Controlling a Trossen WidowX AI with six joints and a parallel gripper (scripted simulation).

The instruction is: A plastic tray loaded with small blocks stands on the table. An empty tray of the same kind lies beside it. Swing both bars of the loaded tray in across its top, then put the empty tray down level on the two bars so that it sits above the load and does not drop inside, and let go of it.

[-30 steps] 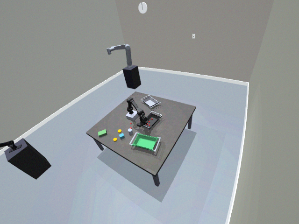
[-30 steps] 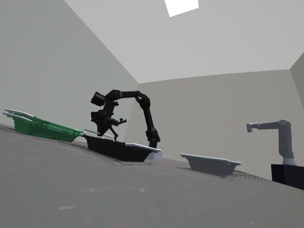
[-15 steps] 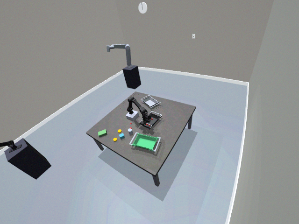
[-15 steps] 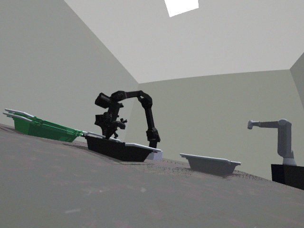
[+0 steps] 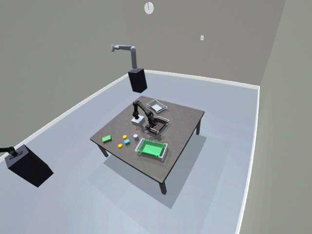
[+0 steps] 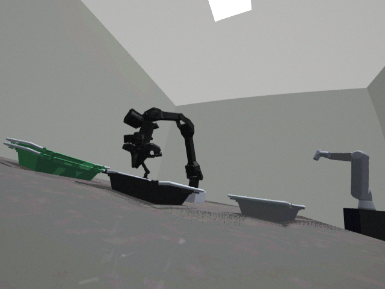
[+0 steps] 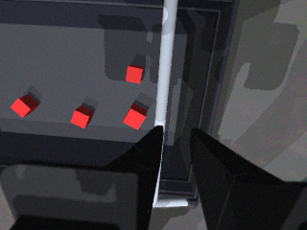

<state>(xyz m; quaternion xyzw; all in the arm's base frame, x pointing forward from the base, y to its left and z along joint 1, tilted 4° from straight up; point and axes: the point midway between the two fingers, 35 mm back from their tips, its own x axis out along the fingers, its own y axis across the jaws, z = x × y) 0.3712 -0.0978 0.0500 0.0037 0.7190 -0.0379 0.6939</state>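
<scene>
The grey tray lies 270 mm behind my gripper tip, 510 mm to the left of it and 50 mm below it. From my gripper tip the other things lie so: red block (260 mm behind, 50 mm to the right, 90 mm below); then cyan cube (210 mm behind, 320 mm to the right, 70 mm below); then grey cylinder (140 mm behind, 210 mm to the right, 60 mm below).
</scene>
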